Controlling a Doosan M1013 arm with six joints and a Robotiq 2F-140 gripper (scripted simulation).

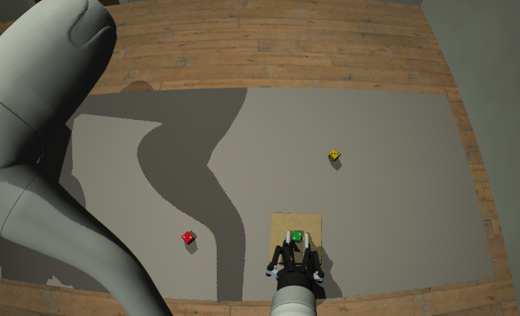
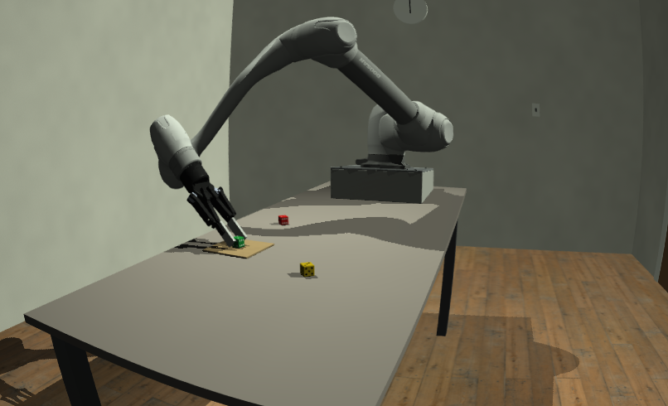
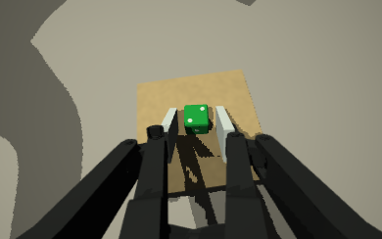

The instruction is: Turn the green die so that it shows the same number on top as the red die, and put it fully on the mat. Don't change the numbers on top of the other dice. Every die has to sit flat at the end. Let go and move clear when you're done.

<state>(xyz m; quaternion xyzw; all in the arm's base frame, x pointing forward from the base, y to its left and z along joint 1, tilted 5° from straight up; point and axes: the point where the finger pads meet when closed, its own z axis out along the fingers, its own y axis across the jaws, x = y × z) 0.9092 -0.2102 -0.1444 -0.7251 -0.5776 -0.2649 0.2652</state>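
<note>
The green die lies 20 mm to the left of my hand and 20 mm below it. Also, from my hand: tan mat: 20 mm to the left, 40 mm below; then red die: 290 mm behind, 20 mm to the left, 30 mm below; then yellow die: 130 mm ahead, 260 mm to the left, 30 mm below.
</note>
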